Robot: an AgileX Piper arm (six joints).
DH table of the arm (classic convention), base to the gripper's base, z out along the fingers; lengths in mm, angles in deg. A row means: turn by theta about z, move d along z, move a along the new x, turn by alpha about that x. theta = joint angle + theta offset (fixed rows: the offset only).
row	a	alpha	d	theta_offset
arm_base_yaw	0	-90	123	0
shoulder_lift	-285.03	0	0	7.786
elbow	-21.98	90	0	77.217
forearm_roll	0	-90	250.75	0
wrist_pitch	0	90	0	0
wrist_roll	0	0	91	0
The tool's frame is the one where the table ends.
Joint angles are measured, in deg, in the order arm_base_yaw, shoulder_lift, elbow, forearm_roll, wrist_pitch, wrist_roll. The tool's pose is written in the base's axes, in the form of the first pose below.
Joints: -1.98, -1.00, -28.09, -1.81, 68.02, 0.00
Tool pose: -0.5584 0.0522 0.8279 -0.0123; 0.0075 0.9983 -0.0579 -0.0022; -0.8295 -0.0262 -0.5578 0.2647; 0 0 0 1
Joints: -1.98, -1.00, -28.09, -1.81, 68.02, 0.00
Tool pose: -0.5584 0.0522 0.8279 -0.0123; 0.0075 0.9983 -0.0579 -0.0022; -0.8295 -0.0262 -0.5578 0.2647; 0 0 0 1
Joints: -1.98, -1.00, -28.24, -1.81, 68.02, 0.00
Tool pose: -0.5562 0.0523 0.8294 -0.0126; 0.0074 0.9983 -0.0580 -0.0022; -0.8310 -0.0261 -0.5557 0.2654; 0 0 0 1
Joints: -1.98, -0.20, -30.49, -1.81, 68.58, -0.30
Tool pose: -0.5435 0.0501 0.8379 -0.0154; 0.0020 0.9983 -0.0584 -0.0021; -0.8394 -0.0300 -0.5427 0.2754; 0 0 0 1
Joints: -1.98, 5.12, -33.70, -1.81, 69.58, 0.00
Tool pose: -0.5880 0.0520 0.8072 -0.0076; 0.0093 0.9983 -0.0575 -0.0024; -0.8088 -0.0263 -0.5874 0.2902; 0 0 0 1
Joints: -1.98, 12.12, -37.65, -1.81, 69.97, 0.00
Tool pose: -0.6354 0.0506 0.7705 0.0070; 0.0111 0.9983 -0.0563 -0.0029; -0.7721 -0.0272 -0.6349 0.3086; 0 0 0 1
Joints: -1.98, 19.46, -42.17, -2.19, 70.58, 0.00
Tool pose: -0.6805 0.0523 0.7309 0.0249; 0.0108 0.9981 -0.0613 -0.0041; -0.7326 -0.0338 -0.6798 0.3277; 0 0 0 1
